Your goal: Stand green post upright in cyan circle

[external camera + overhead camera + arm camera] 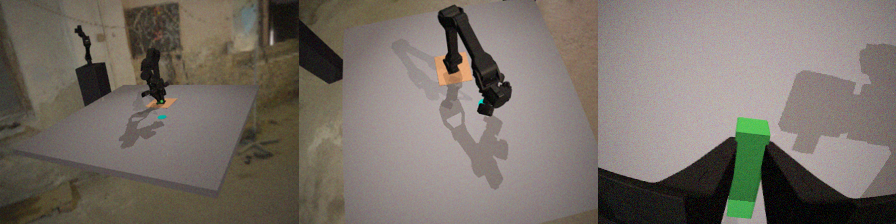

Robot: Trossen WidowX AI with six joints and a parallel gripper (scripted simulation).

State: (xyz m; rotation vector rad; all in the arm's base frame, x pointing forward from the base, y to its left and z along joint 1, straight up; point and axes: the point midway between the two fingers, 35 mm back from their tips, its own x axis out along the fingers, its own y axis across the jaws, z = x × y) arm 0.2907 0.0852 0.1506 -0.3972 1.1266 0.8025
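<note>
My gripper tip is 30 mm past the cyan circle, 20 mm to the left of it and 120 mm above it. Also, from my gripper tip: green post (10 mm behind, 10 mm to the right, 10 mm below).
</note>
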